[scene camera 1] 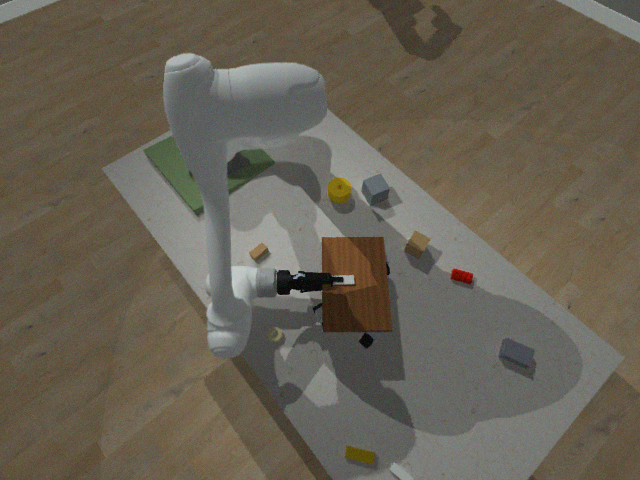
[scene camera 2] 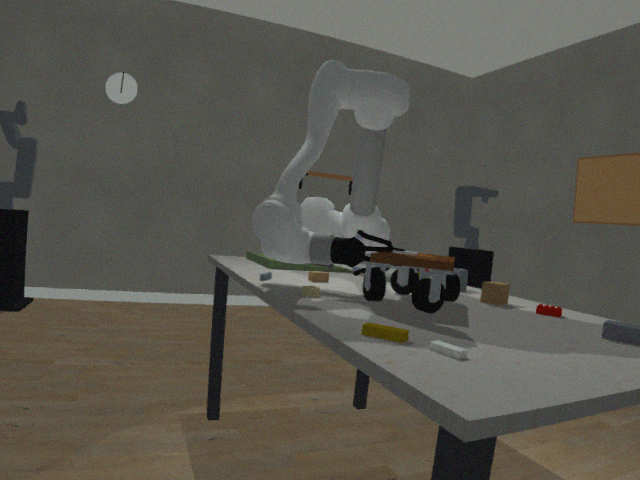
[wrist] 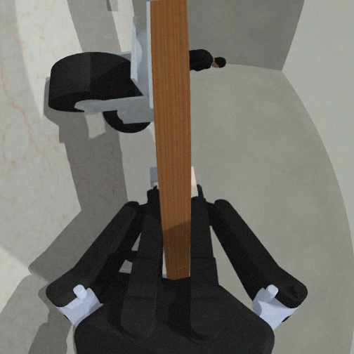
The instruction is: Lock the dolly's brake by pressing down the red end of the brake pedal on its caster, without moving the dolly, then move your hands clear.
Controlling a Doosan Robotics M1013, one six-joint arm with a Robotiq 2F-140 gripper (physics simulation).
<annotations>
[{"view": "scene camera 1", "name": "my gripper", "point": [353,281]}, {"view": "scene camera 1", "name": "dolly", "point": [364,307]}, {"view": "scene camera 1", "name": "grey block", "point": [519,354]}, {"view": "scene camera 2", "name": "my gripper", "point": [416,259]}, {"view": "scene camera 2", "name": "dolly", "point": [428,295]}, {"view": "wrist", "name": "my gripper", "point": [177,177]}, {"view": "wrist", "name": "dolly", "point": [151,83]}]
</annotations>
